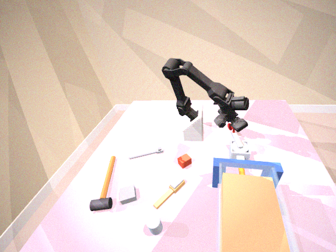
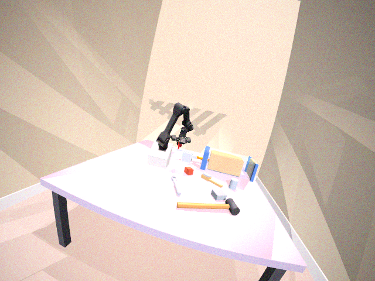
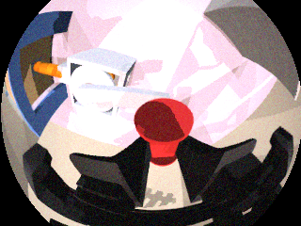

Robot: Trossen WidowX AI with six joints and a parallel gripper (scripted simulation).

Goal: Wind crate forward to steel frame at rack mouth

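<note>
The crank handle lies 40 mm ahead of my gripper tip and 30 mm below it. Also, from my gripper tip: grey winch: 100 mm below, 90 mm ahead; then frame: 260 mm ahead, 30 mm below; then red knob: 10 mm to the right, 10 mm ahead.
</note>
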